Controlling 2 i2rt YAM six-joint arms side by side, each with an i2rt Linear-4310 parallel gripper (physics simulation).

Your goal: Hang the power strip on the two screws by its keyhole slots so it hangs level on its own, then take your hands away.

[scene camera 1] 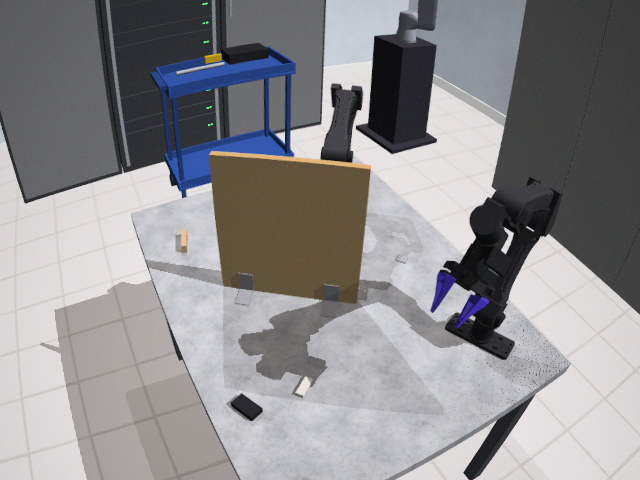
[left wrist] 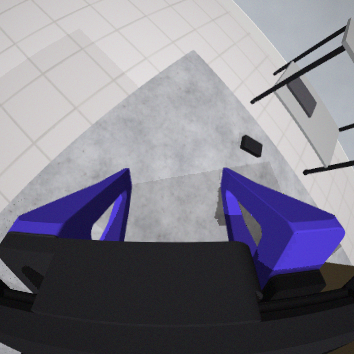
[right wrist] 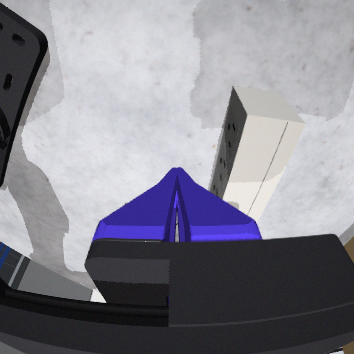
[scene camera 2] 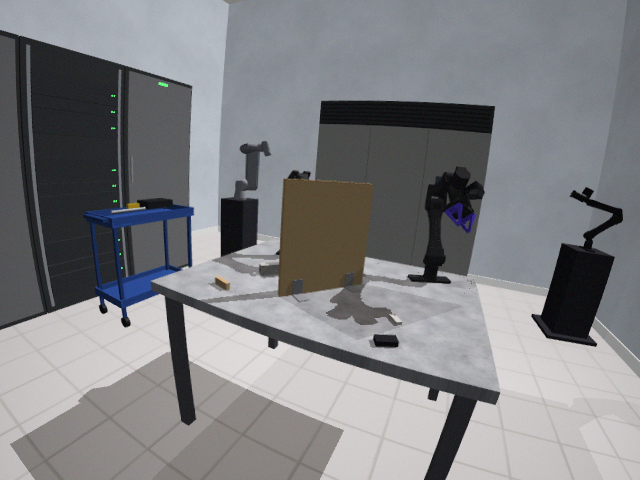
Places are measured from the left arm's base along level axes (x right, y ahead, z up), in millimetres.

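Pixels of known places: left gripper, between the fingertips: (scene camera 1: 443,320) (left wrist: 175,176) (scene camera 2: 463,228); right gripper, between the fingertips: (right wrist: 176,175); left arm's base, origin of its link: (scene camera 1: 480,337) (scene camera 2: 429,279).
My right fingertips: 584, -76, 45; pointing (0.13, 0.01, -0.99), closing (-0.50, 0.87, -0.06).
For each thing: its top centre in the pictures, then the offset to it from my right fingertips, as dx, dy, dz.
- power strip, centre of its top: (right wrist: 220,254) (scene camera 2: 291,262) +67, +88, +0
- upright board, centre of its top: (scene camera 1: 287,158) (scene camera 2: 332,181) -75, +261, +375
- black block, centre of its top: (scene camera 1: 246,405) (left wrist: 253,145) (scene camera 2: 386,338) -249, +620, -29
- small white block, centre of its top: (scene camera 1: 304,385) (scene camera 2: 395,317) -311, +486, -34
- orange block, centre of its top: (scene camera 1: 183,237) (scene camera 2: 222,279) +311, +312, -18
The power strip (right wrist: 266,150) (scene camera 2: 268,268) is pale and long; it lies on the table behind the board, its dark-holed socket face turned left in the right wrist view. My right gripper (right wrist: 176,175) is shut and empty, beside the strip; the board hides it in both scene views. The fingers cover part of the strip's near end. My left gripper (left wrist: 175,176) (scene camera 1: 445,318) is half open and empty, above the table on the other side of the board. The upright board (scene camera 1: 289,227) (scene camera 2: 325,237) shows its back; the two screws do not show.
A black block (scene camera 1: 246,407) (scene camera 2: 385,340) (left wrist: 251,146), a small white block (scene camera 1: 302,386) (scene camera 2: 394,319) and an orange block (scene camera 1: 184,241) (scene camera 2: 222,283) lie on the table. Metal brackets (scene camera 1: 330,292) (scene camera 2: 297,286) hold the board's foot. An arm's black base plate (right wrist: 20,65) shows at the upper left.
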